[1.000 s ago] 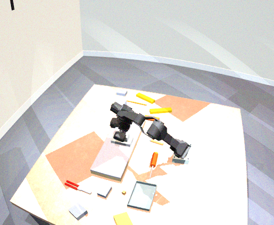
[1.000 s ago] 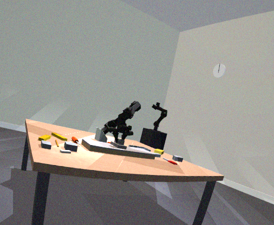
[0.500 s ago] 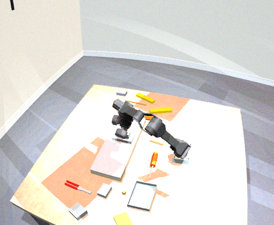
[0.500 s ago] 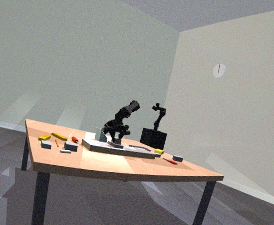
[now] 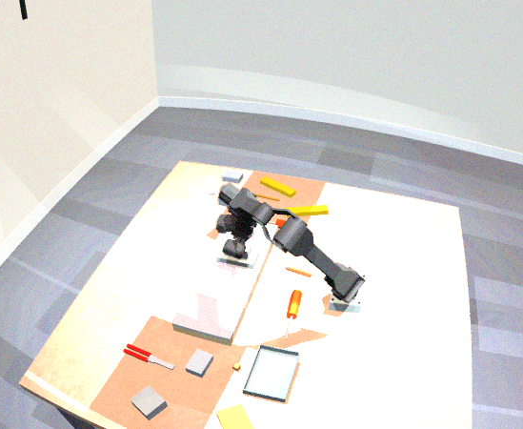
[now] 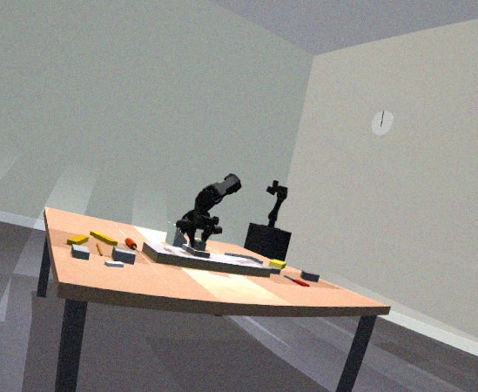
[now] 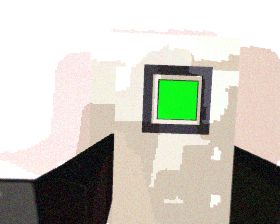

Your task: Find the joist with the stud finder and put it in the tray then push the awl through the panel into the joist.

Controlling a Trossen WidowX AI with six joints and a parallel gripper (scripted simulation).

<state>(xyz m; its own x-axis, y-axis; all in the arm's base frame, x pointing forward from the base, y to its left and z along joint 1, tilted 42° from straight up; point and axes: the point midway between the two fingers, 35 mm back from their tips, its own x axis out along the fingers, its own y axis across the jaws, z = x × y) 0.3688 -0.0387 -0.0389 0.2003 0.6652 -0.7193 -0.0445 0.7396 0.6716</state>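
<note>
Now: the tray 240 mm behind my gripper tip, 380 mm to the left of it and 50 mm below it. Round my gripper tip: square indicator window 20 mm ahead, 30 mm above; stud finder 10 mm ahead, 20 mm above; awl 170 mm behind, 40 mm to the right, 60 mm below.
</note>
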